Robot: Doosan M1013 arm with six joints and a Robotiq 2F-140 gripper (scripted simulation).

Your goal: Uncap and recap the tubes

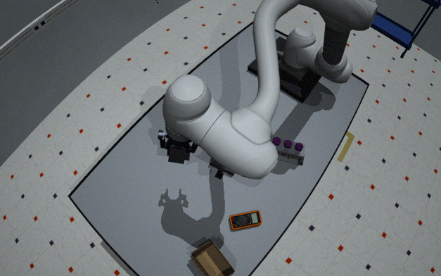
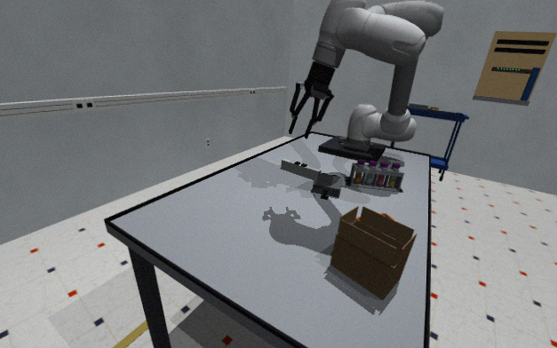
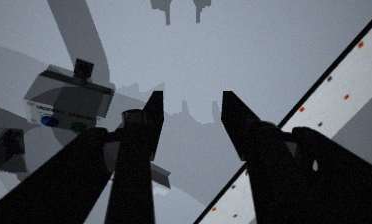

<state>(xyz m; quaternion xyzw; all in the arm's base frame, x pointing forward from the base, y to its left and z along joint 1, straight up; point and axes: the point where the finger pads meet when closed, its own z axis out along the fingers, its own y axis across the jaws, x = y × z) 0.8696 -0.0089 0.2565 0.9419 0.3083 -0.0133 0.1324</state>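
Right now the purple cap is 34 cm behind my hand, 21 cm to the left of it and 18 cm below it. Also, from my hand: green key 18 cm behind, 5 cm to the left, 23 cm below; then blue key 19 cm behind, 9 cm to the left, 23 cm below; then key housing 17 cm behind, 7 cm to the left, 24 cm below.
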